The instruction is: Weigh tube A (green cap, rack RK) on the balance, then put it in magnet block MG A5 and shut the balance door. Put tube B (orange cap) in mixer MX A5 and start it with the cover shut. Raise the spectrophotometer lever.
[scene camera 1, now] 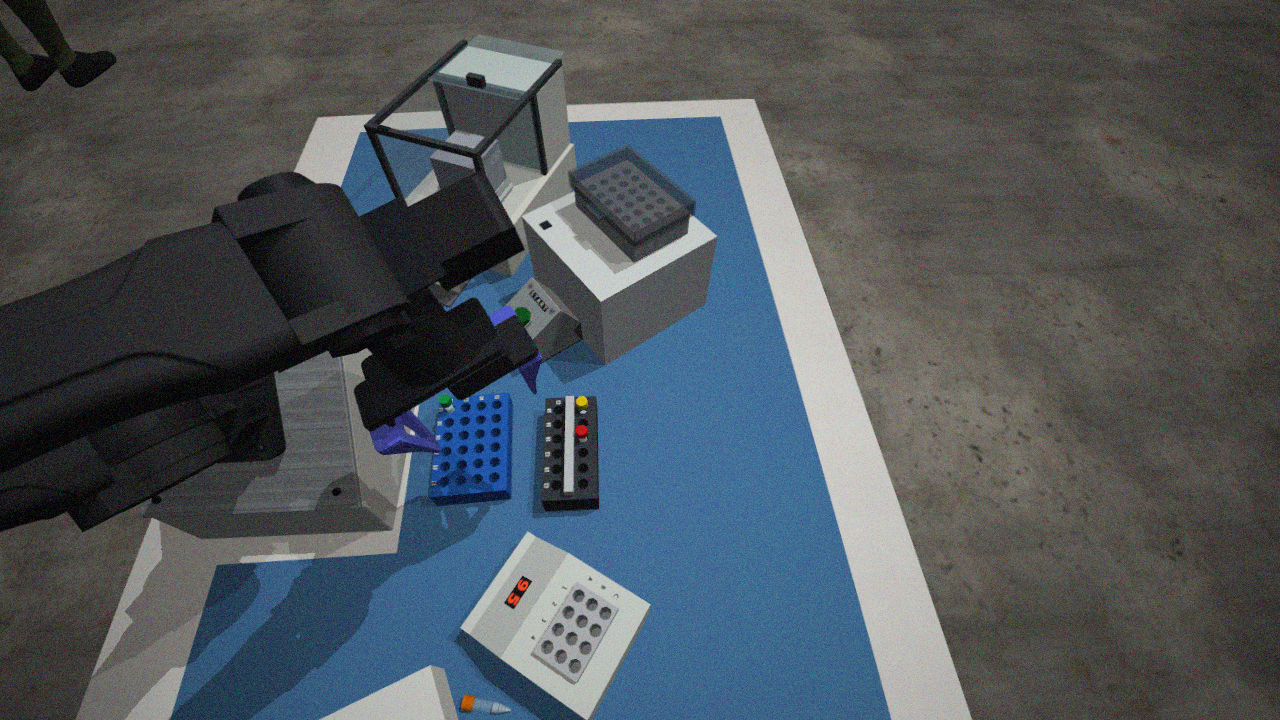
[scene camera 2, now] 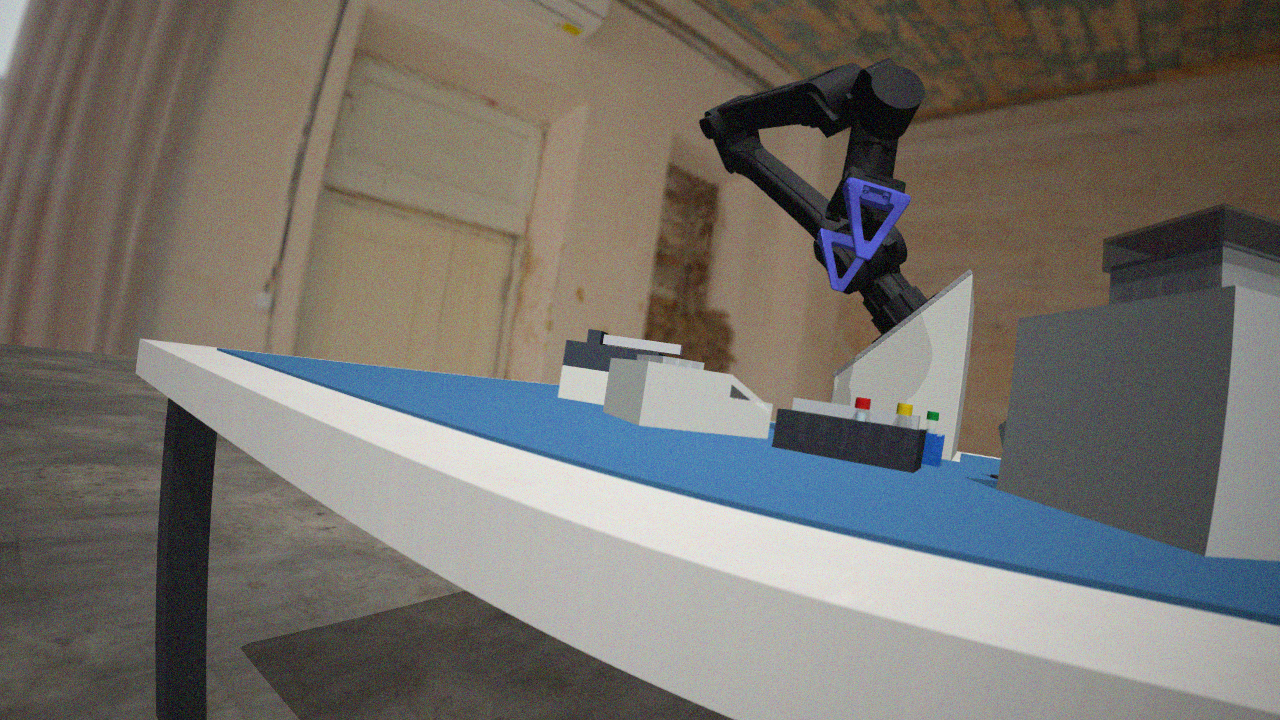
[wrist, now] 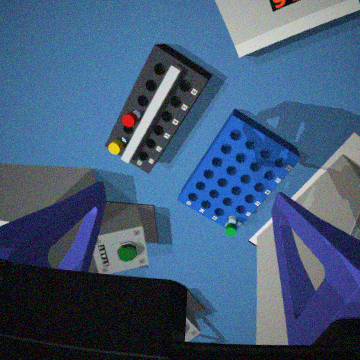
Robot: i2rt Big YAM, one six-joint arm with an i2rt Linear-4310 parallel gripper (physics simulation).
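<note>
Tube A, green-capped (scene camera 1: 445, 400) (scene camera 2: 932, 415) (wrist: 230, 229), stands in a corner hole of the blue rack (scene camera 1: 472, 496) (scene camera 2: 933, 451) (wrist: 235, 120). My gripper (scene camera 1: 487, 419) (scene camera 2: 851, 273) (wrist: 188, 195) is open and empty, high above the rack. The black magnet block (scene camera 1: 586, 503) (scene camera 2: 841, 438) with a white bar stands beside the rack. Orange-capped tube B (scene camera 1: 478, 705) lies on the mat near the front. The balance (scene camera 1: 554, 107) is at the back; its door state is unclear. The mixer (scene camera 1: 657, 300) (scene camera 2: 1109, 402) (wrist: 45, 185) has a clear cover (scene camera 1: 626, 165) over its block.
Red-capped (scene camera 1: 581, 430) (wrist: 129, 119) and yellow-capped (scene camera 1: 581, 402) (wrist: 114, 147) tubes stand in the magnet block. A white heat block (scene camera 1: 617, 644) shows 95. A control box (scene camera 1: 541, 313) (wrist: 107, 262) with a green knob is by the mixer. A white device (scene camera 1: 393, 698) is partly in view at the front.
</note>
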